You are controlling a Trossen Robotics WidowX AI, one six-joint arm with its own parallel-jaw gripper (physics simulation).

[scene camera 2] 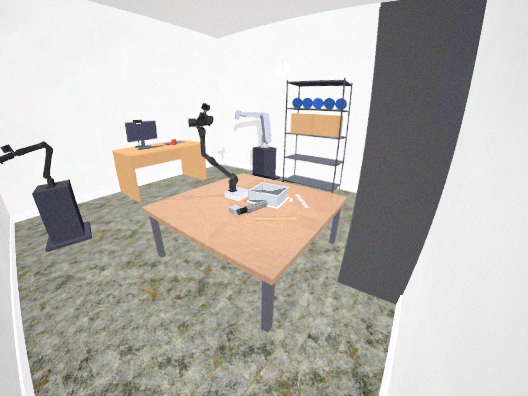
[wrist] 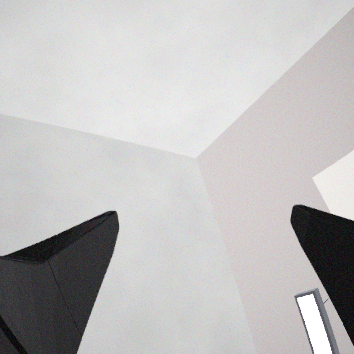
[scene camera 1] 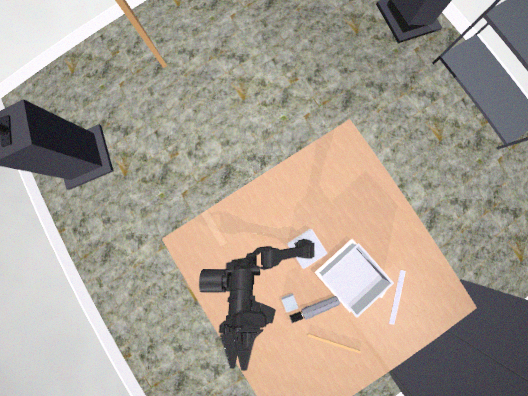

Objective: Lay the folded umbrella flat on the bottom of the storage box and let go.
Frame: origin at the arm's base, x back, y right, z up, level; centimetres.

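Seen in the pictures: gripper, fingertip midpoint: (scene camera 2: 204, 108) (wrist: 206, 217) (scene camera 1: 237, 369); arm's base, link origin: (scene camera 2: 232, 190) (scene camera 1: 301, 246).
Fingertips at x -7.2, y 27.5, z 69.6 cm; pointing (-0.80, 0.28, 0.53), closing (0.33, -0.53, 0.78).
Pixels of each thing's top centre, then the offset from my fingertips to it. Level surfaces: height alone.
- small pale block, top centre: (scene camera 1: 290, 304) (scene camera 2: 235, 207) dx -19.2, dy -10.7, dz -71.7 cm
- thin yellowish stick, top centre: (scene camera 1: 334, 343) (scene camera 2: 276, 218) dx -48.9, dy -25.2, dz -74.1 cm
- table, surface height: dz -75.2 cm
- white strip, top centre: (scene camera 1: 397, 297) (scene camera 2: 301, 200) dx -39.0, dy -67.2, dz -75.0 cm
The folded umbrella, grey with a black handle (scene camera 1: 321, 307) (scene camera 2: 252, 207), lies on the table beside the storage box, outside it; its grey end is close to the box's wall. The white, open-topped storage box (scene camera 1: 325, 285) (scene camera 2: 268, 198) stands on the table, and its bottom shows bare in scene camera 1. My gripper (scene camera 1: 238, 368) (wrist: 206, 217) is open and empty. It is raised high above the table, well away from the umbrella and the box. The arm also shows raised in scene camera 2. The wrist view shows the wall and ceiling between the fingers.
A small pale block (scene camera 1: 289, 303) (scene camera 2: 234, 209) lies by the umbrella's handle. A thin yellowish stick (scene camera 1: 334, 343) (scene camera 2: 276, 218) lies on the table (scene camera 1: 280, 200) (scene camera 2: 210, 220). A white strip (scene camera 1: 397, 297) (scene camera 2: 302, 201) lies on the box's other side. A tall dark cabinet (scene camera 2: 415, 125) stands beyond the table.
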